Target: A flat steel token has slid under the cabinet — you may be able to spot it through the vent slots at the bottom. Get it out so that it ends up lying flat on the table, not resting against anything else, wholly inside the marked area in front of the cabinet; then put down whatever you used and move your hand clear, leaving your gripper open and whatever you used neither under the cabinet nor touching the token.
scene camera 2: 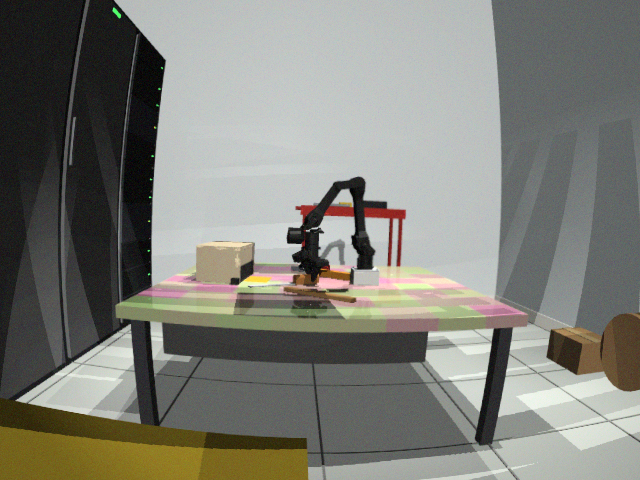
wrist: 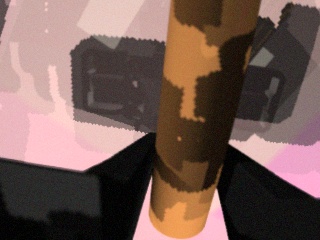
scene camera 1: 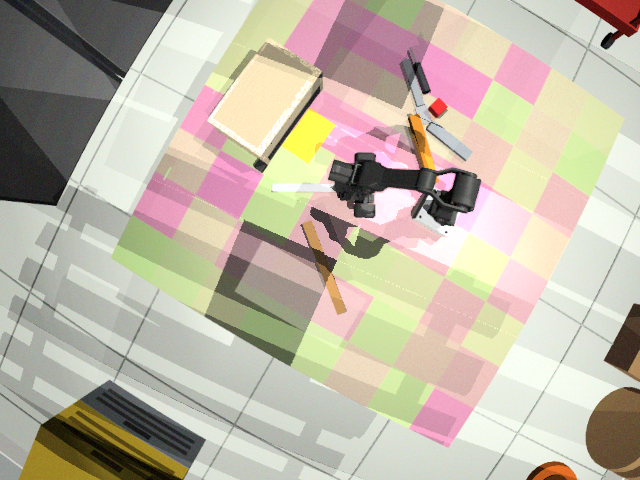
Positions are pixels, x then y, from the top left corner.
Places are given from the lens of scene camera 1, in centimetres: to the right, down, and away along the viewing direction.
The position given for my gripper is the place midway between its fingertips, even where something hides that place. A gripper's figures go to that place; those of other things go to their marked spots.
my gripper (scene camera 1: 362, 188): 13, -16, 126
orange bar (scene camera 1: 426, 159): 33, -25, 123
beige cabinet (scene camera 1: 264, 104): -16, -38, 112
